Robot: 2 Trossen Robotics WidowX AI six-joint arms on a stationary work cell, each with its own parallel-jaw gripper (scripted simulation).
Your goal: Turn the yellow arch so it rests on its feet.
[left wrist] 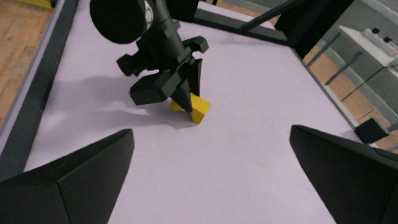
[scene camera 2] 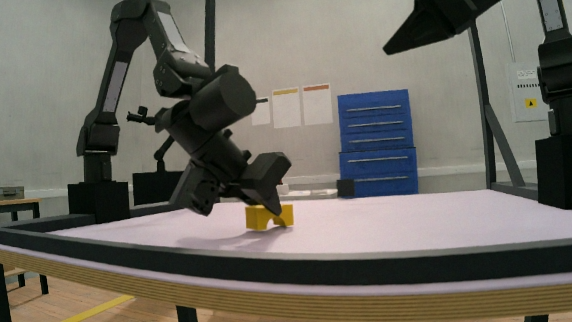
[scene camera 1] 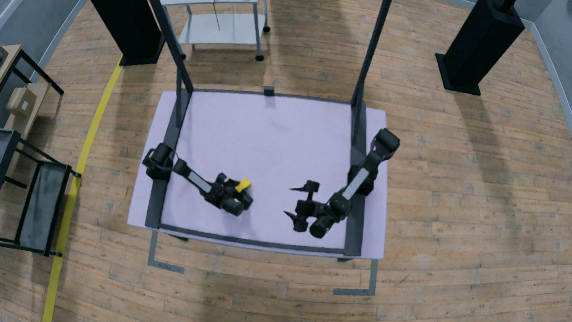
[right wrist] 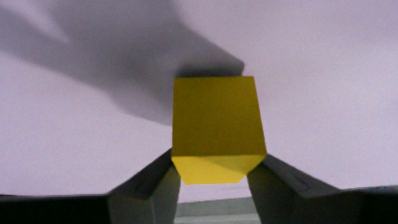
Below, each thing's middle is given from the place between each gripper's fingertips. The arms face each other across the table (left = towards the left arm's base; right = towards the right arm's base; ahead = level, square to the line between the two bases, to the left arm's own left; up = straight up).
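The yellow arch [scene camera 2: 257, 217] sits 3 cm below my right hand, and it is also 1 cm behind that hand and 1 cm to the left of it.
As for my left gripper, it is 21 cm above the yellow arch, 11 cm past it and 22 cm to the left of it.
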